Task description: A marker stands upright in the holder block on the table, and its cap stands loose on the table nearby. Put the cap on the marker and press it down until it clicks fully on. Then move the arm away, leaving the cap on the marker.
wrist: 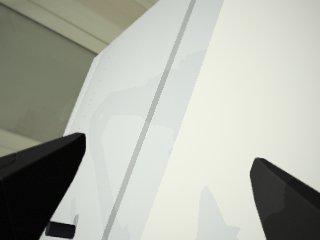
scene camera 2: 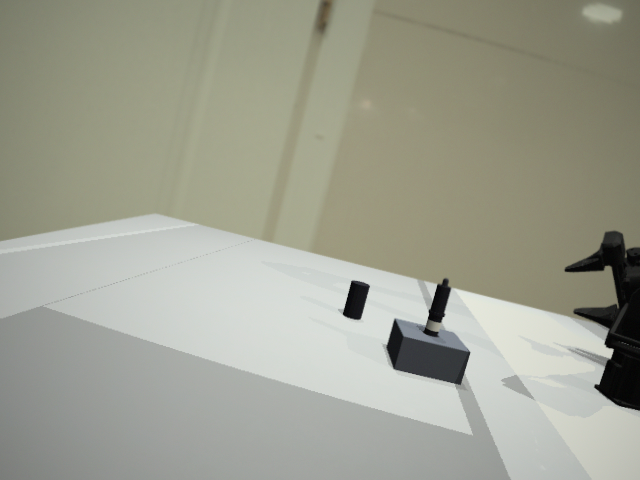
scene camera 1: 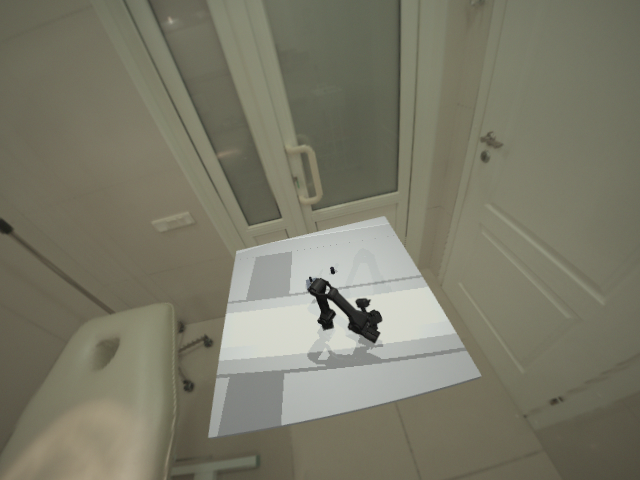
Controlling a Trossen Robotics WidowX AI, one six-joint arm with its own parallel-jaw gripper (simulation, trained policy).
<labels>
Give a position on a dark grey holder block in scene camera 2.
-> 424, 359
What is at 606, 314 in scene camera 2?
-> The gripper.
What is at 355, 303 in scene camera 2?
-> A black cap.
</labels>
